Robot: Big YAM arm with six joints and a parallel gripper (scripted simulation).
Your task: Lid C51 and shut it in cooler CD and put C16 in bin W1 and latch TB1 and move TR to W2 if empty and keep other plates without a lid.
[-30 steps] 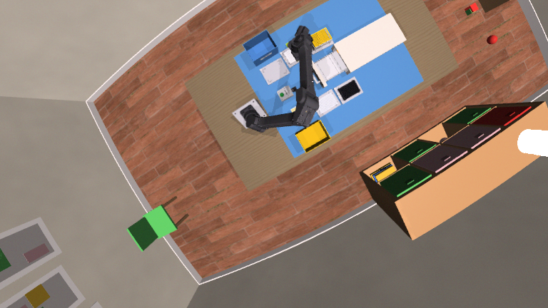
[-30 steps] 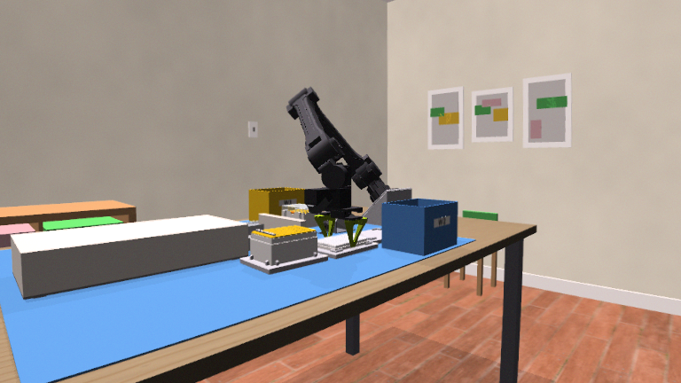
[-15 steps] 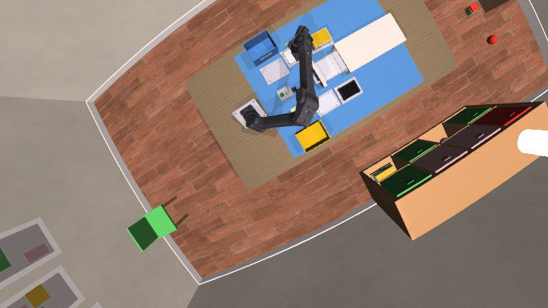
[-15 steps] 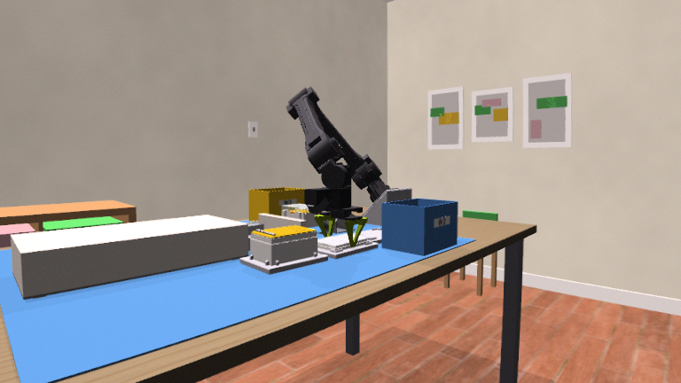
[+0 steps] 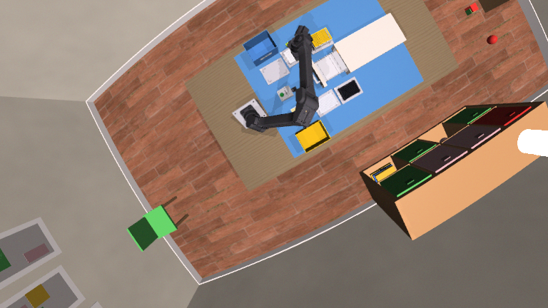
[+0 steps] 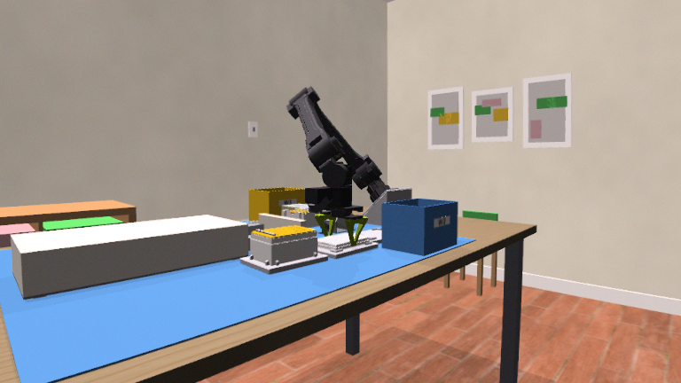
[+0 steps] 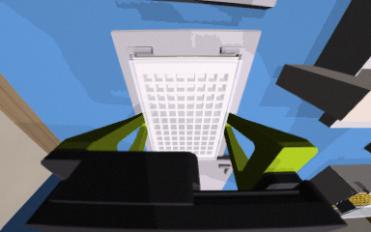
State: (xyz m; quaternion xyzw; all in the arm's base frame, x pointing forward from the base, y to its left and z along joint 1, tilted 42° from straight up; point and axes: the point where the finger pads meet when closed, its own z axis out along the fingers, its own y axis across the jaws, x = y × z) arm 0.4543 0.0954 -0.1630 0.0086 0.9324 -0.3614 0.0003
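Now: the white plate right at my hand. Round my hand: tip rack TR (170 mm ahead, 20 mm to the right, 30 mm above); nest label N1 (110 mm ahead, 10 mm to the right, 10 mm below); plate lid (right at my hand).
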